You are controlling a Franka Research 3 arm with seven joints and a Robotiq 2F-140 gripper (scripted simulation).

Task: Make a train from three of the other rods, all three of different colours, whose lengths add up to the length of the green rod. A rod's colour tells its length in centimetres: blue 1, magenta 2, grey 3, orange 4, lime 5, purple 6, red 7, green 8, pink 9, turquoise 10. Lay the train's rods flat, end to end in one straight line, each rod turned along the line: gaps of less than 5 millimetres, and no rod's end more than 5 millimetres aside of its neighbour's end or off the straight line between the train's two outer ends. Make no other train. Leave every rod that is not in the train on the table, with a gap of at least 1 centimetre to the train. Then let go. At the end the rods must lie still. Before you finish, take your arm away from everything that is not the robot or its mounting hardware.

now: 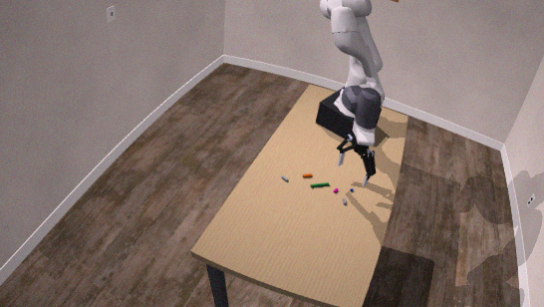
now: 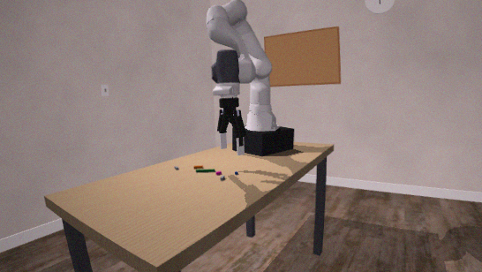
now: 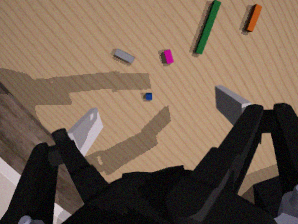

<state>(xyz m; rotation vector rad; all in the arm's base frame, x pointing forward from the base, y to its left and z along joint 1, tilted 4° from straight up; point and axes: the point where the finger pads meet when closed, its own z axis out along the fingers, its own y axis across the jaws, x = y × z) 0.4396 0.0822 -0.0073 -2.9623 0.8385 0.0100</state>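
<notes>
My hand is 10 cm above the blue rod and 2 cm to the right of it. Round my hand: magenta rod: 10 cm below, 5 cm to the right, 3 cm ahead; then green rod: 12 cm to the right, 10 cm below, 2 cm ahead; then orange rod: 19 cm to the right, 10 cm below, 2 cm behind.
</notes>
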